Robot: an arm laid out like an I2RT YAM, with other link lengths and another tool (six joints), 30 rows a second.
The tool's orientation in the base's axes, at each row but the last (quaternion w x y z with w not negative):
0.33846, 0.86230, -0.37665, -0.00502
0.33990, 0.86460, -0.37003, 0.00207
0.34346, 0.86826, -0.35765, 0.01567
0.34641, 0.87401, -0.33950, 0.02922
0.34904, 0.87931, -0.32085, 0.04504
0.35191, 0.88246, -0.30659, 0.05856
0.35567, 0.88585, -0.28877, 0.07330
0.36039, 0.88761, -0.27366, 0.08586
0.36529, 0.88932, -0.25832, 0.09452
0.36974, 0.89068, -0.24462, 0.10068
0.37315, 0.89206, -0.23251, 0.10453
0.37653, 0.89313, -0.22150, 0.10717
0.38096, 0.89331, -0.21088, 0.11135
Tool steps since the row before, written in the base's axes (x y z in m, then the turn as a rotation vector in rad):
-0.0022, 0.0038, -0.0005, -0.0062, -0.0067, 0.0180
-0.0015, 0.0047, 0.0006, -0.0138, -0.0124, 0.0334
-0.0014, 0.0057, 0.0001, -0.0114, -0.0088, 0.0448
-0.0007, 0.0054, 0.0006, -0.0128, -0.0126, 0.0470
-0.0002, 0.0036, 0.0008, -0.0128, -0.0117, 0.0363
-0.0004, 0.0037, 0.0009, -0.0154, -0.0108, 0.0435
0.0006, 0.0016, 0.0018, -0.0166, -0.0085, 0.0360
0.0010, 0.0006, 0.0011, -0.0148, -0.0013, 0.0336
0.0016, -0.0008, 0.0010, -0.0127, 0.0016, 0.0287
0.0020, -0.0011, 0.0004, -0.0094, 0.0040, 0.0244
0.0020, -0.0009, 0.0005, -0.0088, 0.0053, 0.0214
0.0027, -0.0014, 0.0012, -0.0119, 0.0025, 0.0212
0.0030, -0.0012, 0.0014, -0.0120, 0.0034, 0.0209
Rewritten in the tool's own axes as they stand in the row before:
-0.0042, -0.0007, -0.0012, 0.0044, 0.0178, -0.0084
-0.0039, -0.0010, -0.0029, 0.0064, 0.0346, -0.0150
-0.0045, -0.0020, -0.0032, 0.0091, 0.0379, -0.0264
-0.0035, -0.0021, -0.0037, 0.0109, 0.0421, -0.0254
-0.0018, -0.0014, -0.0029, 0.0071, 0.0353, -0.0179
-0.0019, -0.0013, -0.0031, 0.0069, 0.0405, -0.0236
0.0004, -0.0002, -0.0024, 0.0023, 0.0355, -0.0195
0.0010, -0.0002, -0.0013, -0.0001, 0.0288, -0.0228
0.0020, 0.0002, -0.0002, -0.0012, 0.0230, -0.0214
0.0023, -0.0001, 0.0005, -0.0007, 0.0172, -0.0201
0.0022, -0.0001, 0.0003, -0.0017, 0.0143, -0.0189
0.0032, 0.0003, 0.0002, -0.0037, 0.0174, -0.0168
0.0035, 0.0002, 0.0000, -0.0041, 0.0167, -0.0172

